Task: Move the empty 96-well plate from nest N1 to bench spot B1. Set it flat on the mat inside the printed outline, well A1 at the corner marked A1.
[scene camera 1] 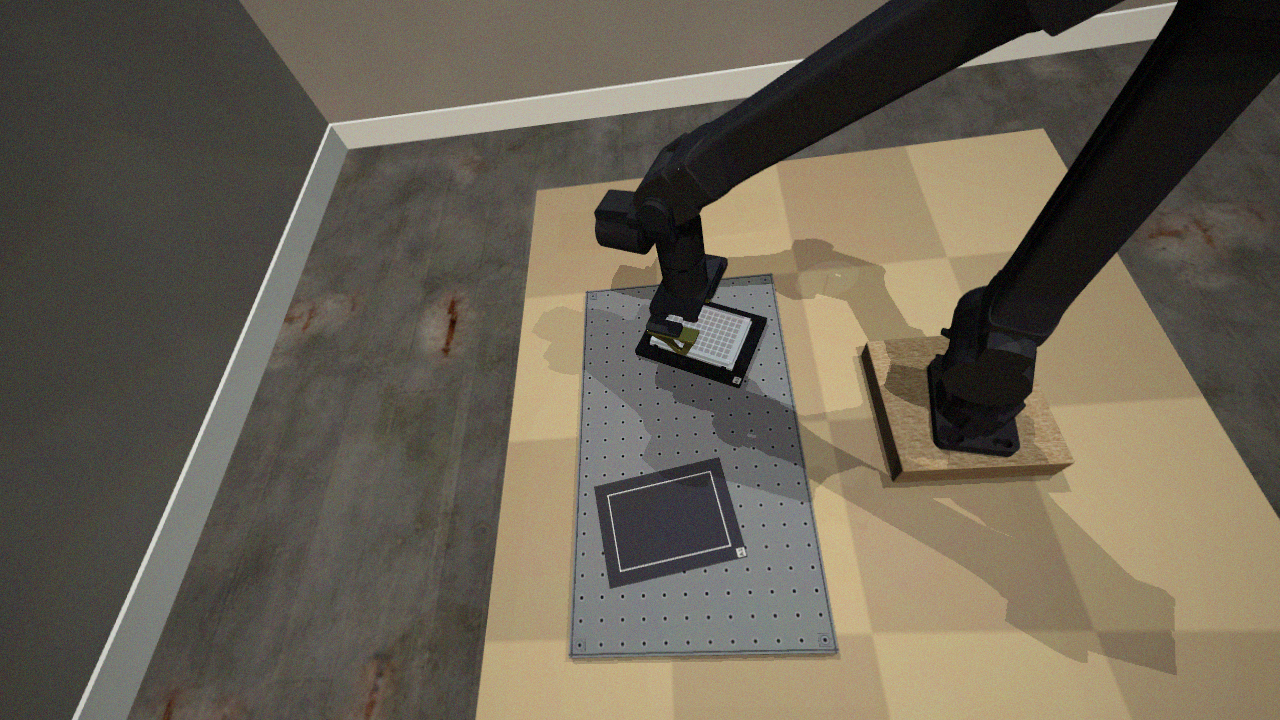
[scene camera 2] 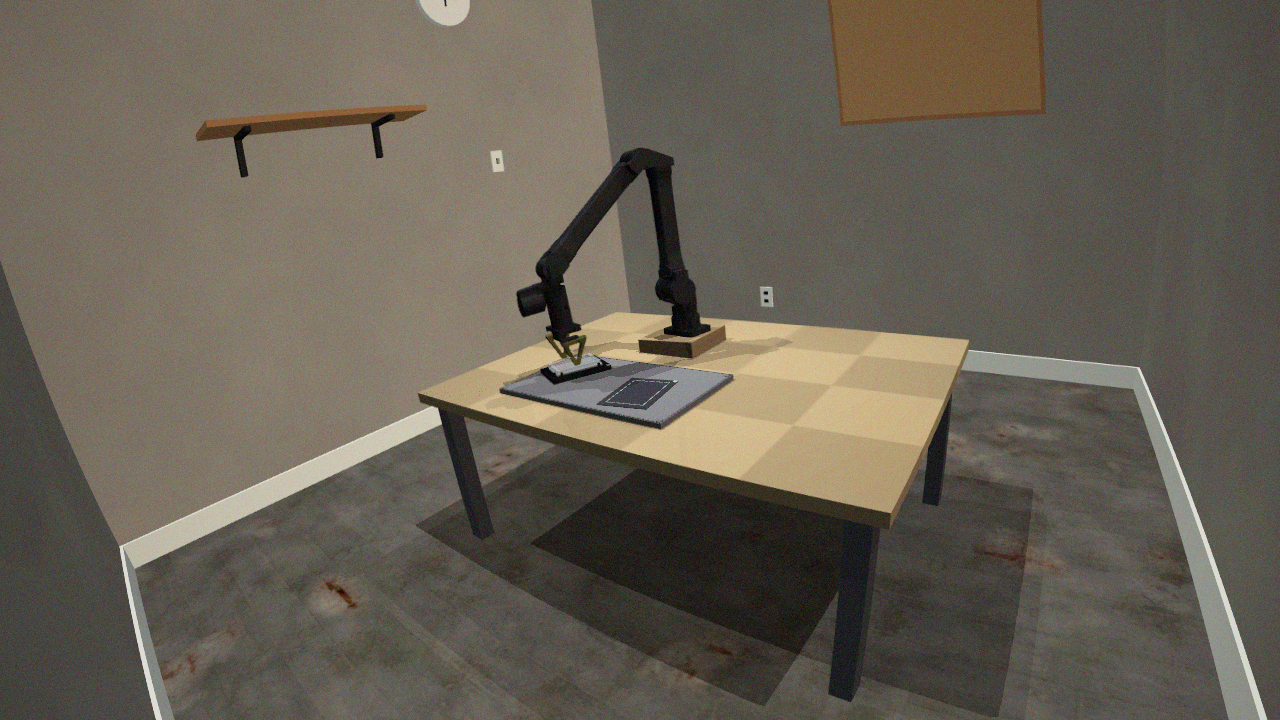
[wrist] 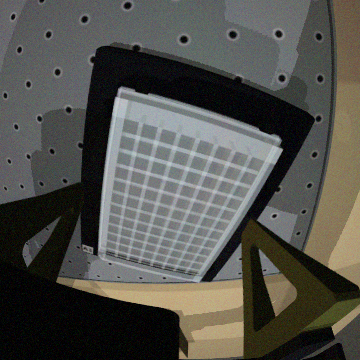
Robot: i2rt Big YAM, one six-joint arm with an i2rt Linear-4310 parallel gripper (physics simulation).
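Places are measured from the arm's base along level axes (x ahead, y left, z up), in centimetres.
Pixels of known places: gripper, between the fingertips: (scene camera 1: 693,327) (scene camera 2: 570,361) (wrist: 166,211); arm's base, origin of its link: (scene camera 1: 968,408) (scene camera 2: 687,331).
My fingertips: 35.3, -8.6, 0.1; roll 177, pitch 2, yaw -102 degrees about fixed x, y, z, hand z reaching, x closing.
For each thing: its middle in the pictures, then the offset to it from my fingertips, as dx, dy, dz. "spot": a spot on its surface instead. Level surfaces: height alone.
- clear-white 96-well plate, middle of its body: (wrist: 169,210) (scene camera 1: 700,331) (scene camera 2: 574,364) -1.0, -0.1, -1.1
- black nest, middle of its body: (wrist: 170,202) (scene camera 1: 700,334) (scene camera 2: 574,367) -1.0, -0.1, -2.0
- nest's A1 label, a spot on its surface: (wrist: 87,249) (scene camera 1: 737,380) spot: -7.0, +7.0, -1.8
- dark B1 mat, height of its surface: dz -2.9
- A1 mark, middle of its body: (scene camera 1: 741,552) -9.6, +29.7, -2.8
- wooden table, height of its surface: dz -4.3
The clear-white 96-well plate (scene camera 1: 720,335) (scene camera 2: 572,365) (wrist: 175,185) sits in the black nest (scene camera 1: 729,376) (scene camera 2: 556,377) (wrist: 92,150); the nest's A1 label (scene camera 1: 736,380) (wrist: 87,249) shows at one corner. My gripper (scene camera 1: 687,333) (scene camera 2: 568,358) (wrist: 166,211) is open and empty, pointing down over the plate. In the wrist view its olive fingers stand wide apart, one toward each long side of the plate. In scene camera 1 the wrist hides part of the plate and one finger. The dark B1 mat (scene camera 1: 666,523) (scene camera 2: 637,394) bears a white outline and an A1 mark (scene camera 1: 741,552) at its lower right corner in scene camera 1.
Nest and mat lie on a grey perforated board (scene camera 1: 698,631) (scene camera 2: 537,390) on the wooden table (scene camera 1: 939,573) (scene camera 2: 859,429). The arm's base stands on a wooden block (scene camera 1: 913,456) (scene camera 2: 662,346) beside the board. The forearm reaches over the table to the nest.
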